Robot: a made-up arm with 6 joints.
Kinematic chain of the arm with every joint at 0, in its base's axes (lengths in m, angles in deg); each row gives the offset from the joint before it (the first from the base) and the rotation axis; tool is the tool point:
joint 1: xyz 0 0 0.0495 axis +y
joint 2: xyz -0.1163 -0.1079 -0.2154 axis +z
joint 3: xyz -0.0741 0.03 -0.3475 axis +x
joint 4: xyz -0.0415 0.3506 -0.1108 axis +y
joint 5: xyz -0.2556 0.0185 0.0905 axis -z
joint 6: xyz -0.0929 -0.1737 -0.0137 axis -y
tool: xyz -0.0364 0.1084 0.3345
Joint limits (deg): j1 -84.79..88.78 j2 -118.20..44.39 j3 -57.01..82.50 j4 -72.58..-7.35 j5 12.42..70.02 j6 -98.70..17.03
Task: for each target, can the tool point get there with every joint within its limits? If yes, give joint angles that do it. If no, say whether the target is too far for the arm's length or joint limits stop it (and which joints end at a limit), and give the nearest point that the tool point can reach.
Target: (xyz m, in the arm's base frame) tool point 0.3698 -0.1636 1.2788
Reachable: no: joint limits stop it (at a limit: joint 1, joint 3, joint 4, joint 5, joint 6) | nearest point -0.0760 -0.1464 0.9277 | short by 0.568 m
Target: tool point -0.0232 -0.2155 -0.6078
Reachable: yes | joints -69.62 23.68 47.38 -16.78 41.06 -24.12
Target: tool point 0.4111 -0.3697 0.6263
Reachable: no: joint limits stop it (at a limit: joint 1, joint 4, joint 5, joint 6) | nearest point 0.0256 -0.3870 0.6479 | short by 0.387 m
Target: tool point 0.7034 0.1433 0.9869
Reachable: no: joint limits stop it (at a limit: joint 1, joint 2, joint 4, joint 6) | nearest point 0.6736 0.1017 0.7761 | short by 0.217 m
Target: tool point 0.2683 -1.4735 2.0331
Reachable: no: too far | nearest point -0.1490 -0.4612 0.8354 | short by 1.623 m
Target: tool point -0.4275 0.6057 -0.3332
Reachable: yes | joints 10.37 -38.26 51.23 -64.74 20.57 -13.22
